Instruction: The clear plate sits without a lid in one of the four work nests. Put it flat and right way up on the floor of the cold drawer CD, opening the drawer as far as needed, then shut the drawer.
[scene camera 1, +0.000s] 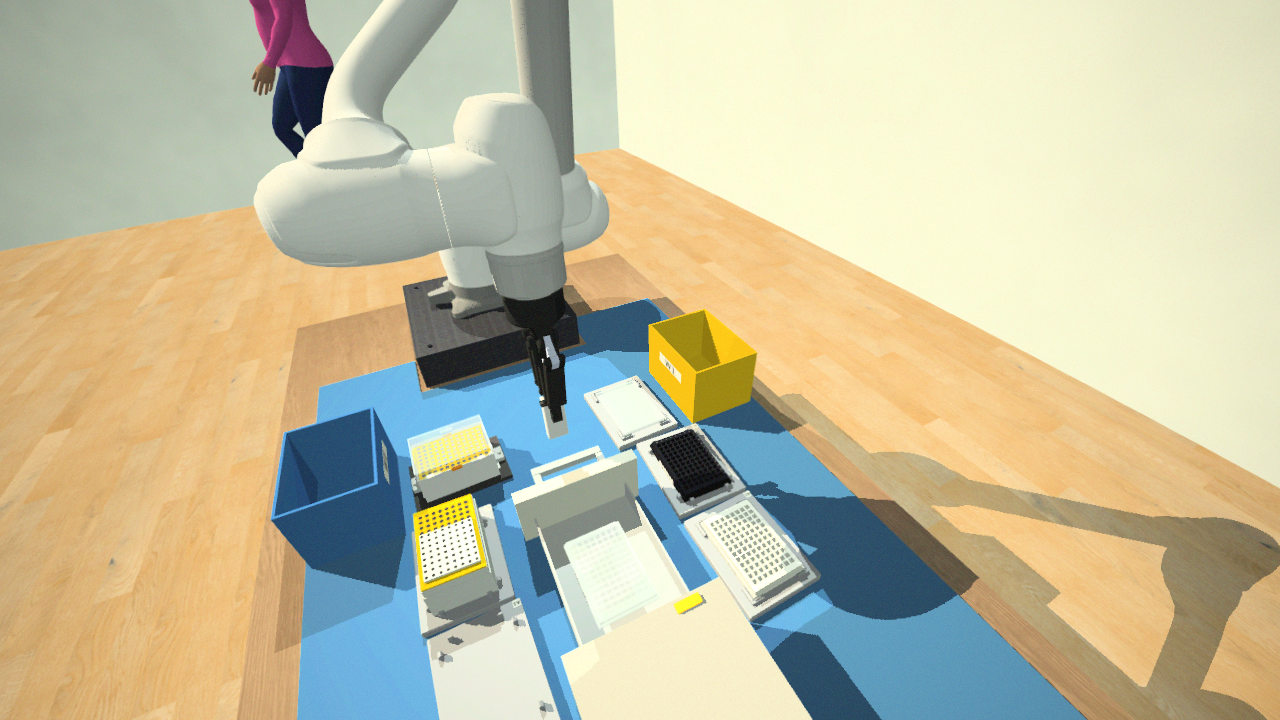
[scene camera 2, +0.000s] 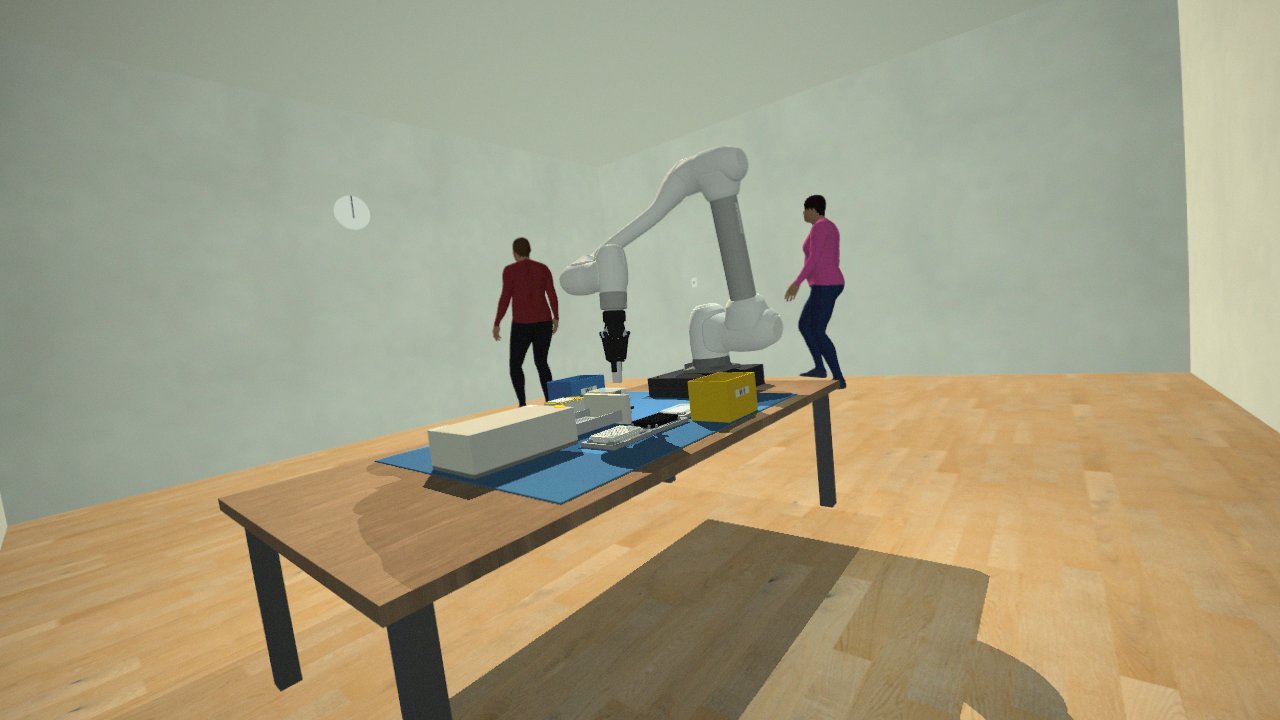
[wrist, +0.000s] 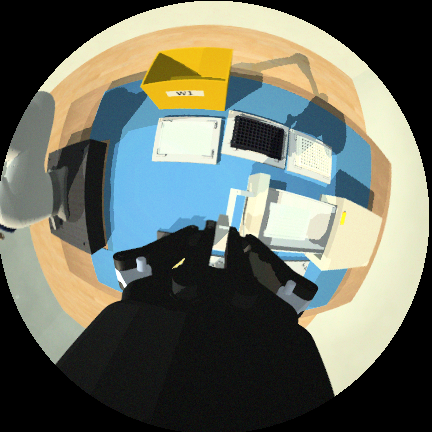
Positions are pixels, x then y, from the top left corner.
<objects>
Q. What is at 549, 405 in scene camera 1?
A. My gripper.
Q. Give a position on a cold drawer CD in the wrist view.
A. At 341, 234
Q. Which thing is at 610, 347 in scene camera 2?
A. My gripper.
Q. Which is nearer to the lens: the black plate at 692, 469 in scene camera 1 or the tip rack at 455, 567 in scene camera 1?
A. The tip rack.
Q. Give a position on a white plate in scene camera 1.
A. At 761, 561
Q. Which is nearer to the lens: the clear plate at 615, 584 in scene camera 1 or the black plate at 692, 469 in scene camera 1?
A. The clear plate.
</objects>
